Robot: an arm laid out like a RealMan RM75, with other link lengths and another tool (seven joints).
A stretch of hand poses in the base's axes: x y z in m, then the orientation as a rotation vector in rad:
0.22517 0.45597 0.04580 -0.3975 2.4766 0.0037
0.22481 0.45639 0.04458 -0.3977 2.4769 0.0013
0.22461 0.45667 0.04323 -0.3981 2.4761 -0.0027
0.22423 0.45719 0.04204 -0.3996 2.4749 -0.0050
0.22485 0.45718 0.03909 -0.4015 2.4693 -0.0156
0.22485 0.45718 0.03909 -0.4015 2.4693 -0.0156
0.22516 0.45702 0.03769 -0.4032 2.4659 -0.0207
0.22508 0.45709 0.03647 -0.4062 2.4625 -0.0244
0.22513 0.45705 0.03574 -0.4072 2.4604 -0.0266
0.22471 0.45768 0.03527 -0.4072 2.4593 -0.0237
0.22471 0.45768 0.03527 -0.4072 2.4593 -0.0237
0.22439 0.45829 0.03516 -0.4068 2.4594 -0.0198
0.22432 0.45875 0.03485 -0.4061 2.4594 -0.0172
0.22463 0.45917 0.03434 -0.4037 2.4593 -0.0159
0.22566 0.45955 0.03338 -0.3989 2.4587 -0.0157
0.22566 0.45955 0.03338 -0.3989 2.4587 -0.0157
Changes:
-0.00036 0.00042 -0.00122 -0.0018 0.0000 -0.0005
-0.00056 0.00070 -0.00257 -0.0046 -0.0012 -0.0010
-0.00094 0.00122 -0.00376 -0.0065 -0.0024 -0.0004
-0.00032 0.00121 -0.00671 -0.0139 -0.0089 -0.0009
-0.00032 0.00121 -0.00671 -0.0139 -0.0089 -0.0009
-0.00001 0.00105 -0.00811 -0.0176 -0.0125 -0.0005
-0.00009 0.00112 -0.00933 -0.0206 -0.0159 0.0012
-0.00004 0.00108 -0.01006 -0.0222 -0.0181 0.0016
-0.00046 0.00171 -0.01053 -0.0200 -0.0189 0.0024
-0.00046 0.00171 -0.01053 -0.0200 -0.0189 0.0024
-0.00078 0.00232 -0.01064 -0.0171 -0.0184 0.0030
-0.00085 0.00278 -0.01095 -0.0151 -0.0182 0.0031
-0.00054 0.00320 -0.01146 -0.0135 -0.0184 0.0017
0.00049 0.00358 -0.01242 -0.0121 -0.0196 -0.0016
0.00049 0.00358 -0.01242 -0.0121 -0.0196 -0.0016

